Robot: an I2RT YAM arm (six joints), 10 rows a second.
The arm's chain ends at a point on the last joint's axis. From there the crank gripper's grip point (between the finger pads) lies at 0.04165 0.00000 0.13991 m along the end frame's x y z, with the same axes.
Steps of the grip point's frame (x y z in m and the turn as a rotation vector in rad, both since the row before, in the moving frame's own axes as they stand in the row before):
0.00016, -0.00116, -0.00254, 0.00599, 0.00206, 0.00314
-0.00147, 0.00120, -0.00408, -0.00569, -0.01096, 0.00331
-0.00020, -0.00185, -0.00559, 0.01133, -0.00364, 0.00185
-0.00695, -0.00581, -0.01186, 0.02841, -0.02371, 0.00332
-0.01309, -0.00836, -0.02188, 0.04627, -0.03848, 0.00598
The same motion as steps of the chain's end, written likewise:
-0.00013, -0.00045, -0.00245, 0.00599, 0.00206, 0.00314
0.00007, 0.00027, -0.00453, -0.00569, -0.01096, 0.00331
0.00031, -0.00034, -0.00573, 0.01133, -0.00364, 0.00185
-0.00363, -0.00195, -0.01275, 0.02841, -0.02371, 0.00332
-0.00770, -0.00209, -0.02323, 0.04627, -0.03848, 0.00598

